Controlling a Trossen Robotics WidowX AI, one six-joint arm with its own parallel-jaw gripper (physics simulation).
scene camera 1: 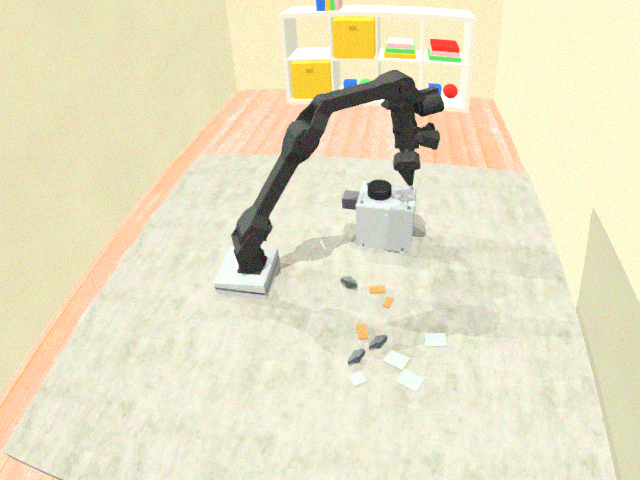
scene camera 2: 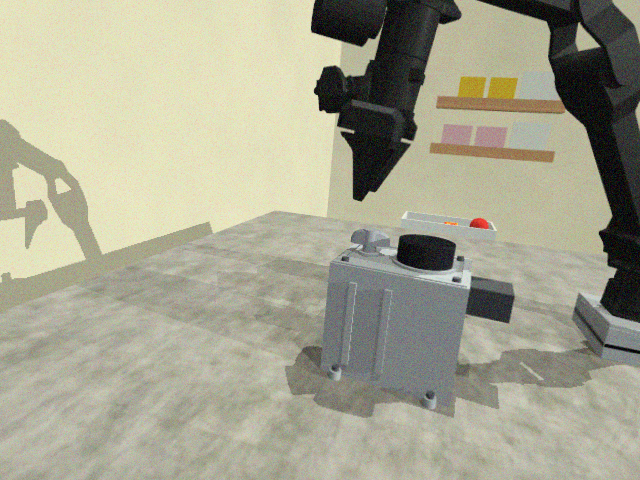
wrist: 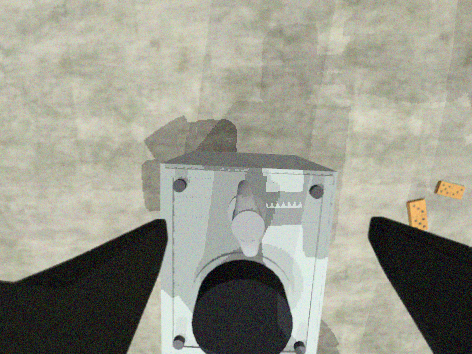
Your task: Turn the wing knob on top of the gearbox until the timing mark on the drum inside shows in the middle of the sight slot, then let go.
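Places are measured from the arm's base along level axes (x right, y back, z down), in millimetres.
Pixels of known places: gripper, between the fingertips: [scene camera 1: 410, 176] [scene camera 2: 365, 195] [wrist: 267, 228]; arm's base, origin of its link: [scene camera 1: 252, 265] [scene camera 2: 631, 314].
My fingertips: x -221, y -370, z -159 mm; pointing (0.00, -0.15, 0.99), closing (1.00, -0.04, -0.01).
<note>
For each thing: its middle in the pictures, then the offset to it from my fingertips. "pt": a spot on its surface instead.
- grey gearbox, middle of its body: [wrist: 241, 265] [scene camera 2: 418, 303] [scene camera 1: 378, 210] dx -8, dy +81, dz +121 mm
- thick black round cap, a spot on its surface: [wrist: 242, 315] [scene camera 1: 382, 186] pt dx -8, dy +74, dz +43 mm
- dark block, a spot on its surface: [scene camera 2: 491, 299] pt dx -32, dy +157, dz +90 mm
The grey gearbox [scene camera 1: 385, 227] [scene camera 2: 398, 330] [wrist: 192, 230] stands upright on the mat. Its wing knob [scene camera 2: 370, 240] [wrist: 248, 227] is pale grey and sits on top beside a thick black round cap [scene camera 1: 379, 189] [scene camera 2: 425, 252] [wrist: 242, 315]. In the wrist view the knob's wings run nearly up and down the view. My gripper [scene camera 1: 409, 183] [scene camera 2: 361, 197] [wrist: 267, 228] is open and empty, above the knob end of the gearbox top. In the wrist view the fingertips lie left and right of the knob, well apart from it. The sight slot, drum and timing mark do not show in these views.
A dark block [scene camera 1: 349, 199] [scene camera 2: 491, 299] sticks out of the gearbox side towards the arm's base [scene camera 1: 242, 281]. Orange tiles [scene camera 1: 376, 289] [wrist: 418, 214], dark stones [scene camera 1: 348, 282] and pale sheets [scene camera 1: 409, 380] lie on the mat. A white tray [scene camera 2: 413, 223] holds a red ball [scene camera 2: 479, 223].
</note>
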